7 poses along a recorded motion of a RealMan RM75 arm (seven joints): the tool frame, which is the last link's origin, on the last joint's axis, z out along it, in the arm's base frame.
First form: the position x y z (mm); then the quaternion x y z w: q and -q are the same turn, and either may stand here.
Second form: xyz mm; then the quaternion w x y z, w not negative. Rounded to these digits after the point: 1 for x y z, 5 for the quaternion.
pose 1, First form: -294.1, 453.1, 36.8, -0.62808, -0.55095, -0.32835, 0.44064
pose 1, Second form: -294.1, 453.1, 36.8, 0.44064, -0.62808, -0.55095, -0.32835
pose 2, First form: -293.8, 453.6, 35.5, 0.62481, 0.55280, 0.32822, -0.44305
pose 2, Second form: -293.8, 453.6, 35.5, 0.44305, -0.62481, -0.55280, -0.32822
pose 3, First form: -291.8, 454.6, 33.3, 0.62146, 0.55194, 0.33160, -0.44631
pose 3, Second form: -291.8, 454.6, 33.3, 0.44631, -0.62146, -0.55194, -0.33160
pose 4, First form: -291.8, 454.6, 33.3, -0.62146, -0.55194, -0.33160, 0.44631
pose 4, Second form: -291.8, 454.6, 33.3, 0.44631, -0.62146, -0.55194, -0.33160
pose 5, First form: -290.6, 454.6, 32.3, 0.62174, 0.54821, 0.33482, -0.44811
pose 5, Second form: -290.6, 454.6, 32.3, 0.44811, -0.62174, -0.54821, -0.33482
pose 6, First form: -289.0, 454.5, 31.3, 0.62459, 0.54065, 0.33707, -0.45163
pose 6, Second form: -289.0, 454.5, 31.3, 0.45163, -0.62459, -0.54065, -0.33707
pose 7, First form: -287.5, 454.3, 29.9, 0.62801, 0.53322, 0.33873, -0.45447
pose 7, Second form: -287.5, 454.3, 29.9, 0.45447, -0.62801, -0.53322, -0.33873
